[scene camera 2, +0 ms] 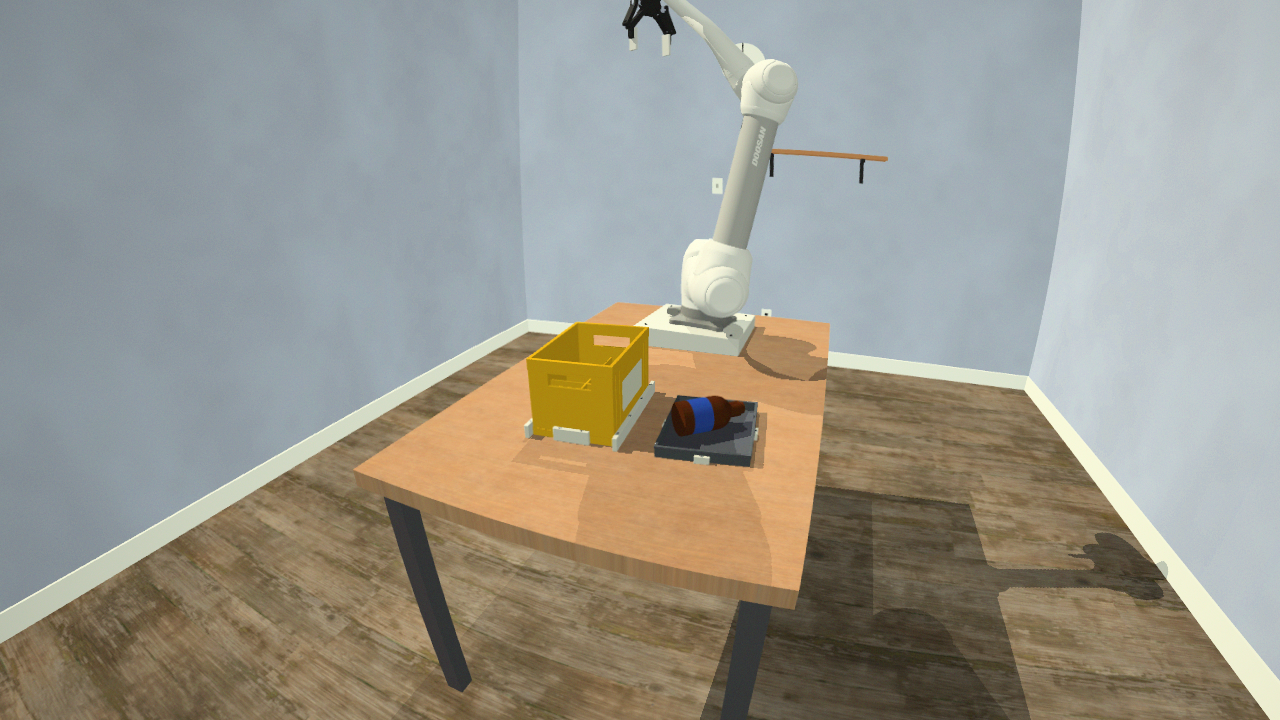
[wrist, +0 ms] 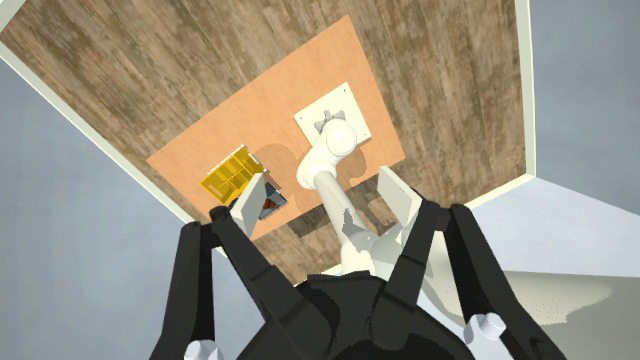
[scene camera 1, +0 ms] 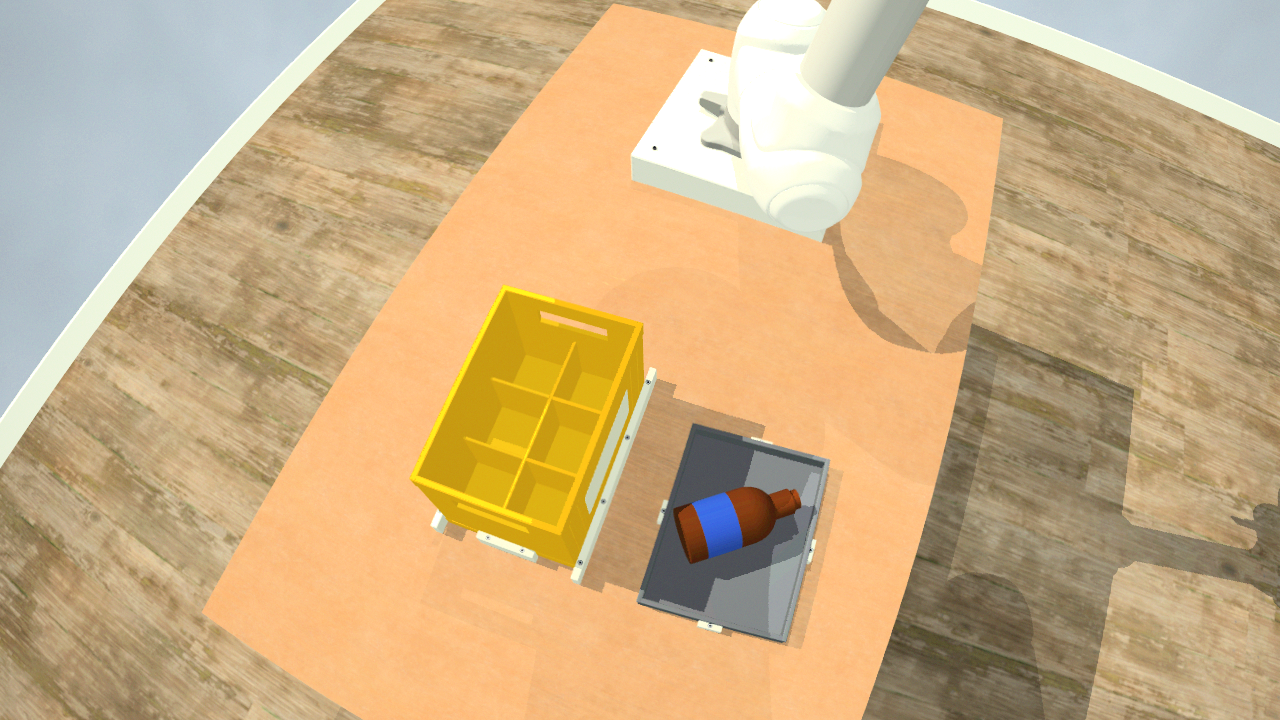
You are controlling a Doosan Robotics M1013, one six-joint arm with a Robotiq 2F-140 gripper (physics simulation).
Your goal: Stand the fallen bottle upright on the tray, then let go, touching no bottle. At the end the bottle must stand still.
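Frame: origin at the arm's base, x down, y left, z ahead, level; centimetres.
Seen in the pictures: gripper, fingertip midpoint: [scene camera 2: 650, 52] [wrist: 322, 181]; arm's base, link origin: [scene camera 2: 703, 321].
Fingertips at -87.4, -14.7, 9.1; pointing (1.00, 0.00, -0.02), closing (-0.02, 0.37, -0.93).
Offsets run from my fingertips to a thing's top centre, as dx, dy, dz. "spot": to the spot under its first point.
A brown bottle {+84.8, +39.8, +52.6} [scene camera 1: 756, 514] [scene camera 2: 716, 414] with a blue label lies on its side in the grey tray {+90.1, +40.1, +53.6} [scene camera 1: 716, 611] [scene camera 2: 702, 455]. In scene camera 1 its neck points right, towards the tray's right wall, and its base is near the left wall. In the wrist view a small part of the bottle [wrist: 268, 204] and part of the tray {spot: +92.1, +45.1, +43.6} [wrist: 280, 201] show beside the left fingertip, which hides the rest. My gripper [scene camera 2: 648, 44] [wrist: 322, 181] is open and empty, high above the table and well apart from the bottle.
A yellow crate {+75.1, +12.8, +56.3} [scene camera 1: 604, 429] [scene camera 2: 572, 402] [wrist: 215, 180] with empty compartments stands left of the tray, with white rails at its foot. White brackets hold the tray's sides. The arm's base [scene camera 1: 684, 174] [scene camera 2: 693, 337] [wrist: 307, 122] is at the table's far end. A wall shelf [scene camera 2: 827, 154] hangs behind the arm.
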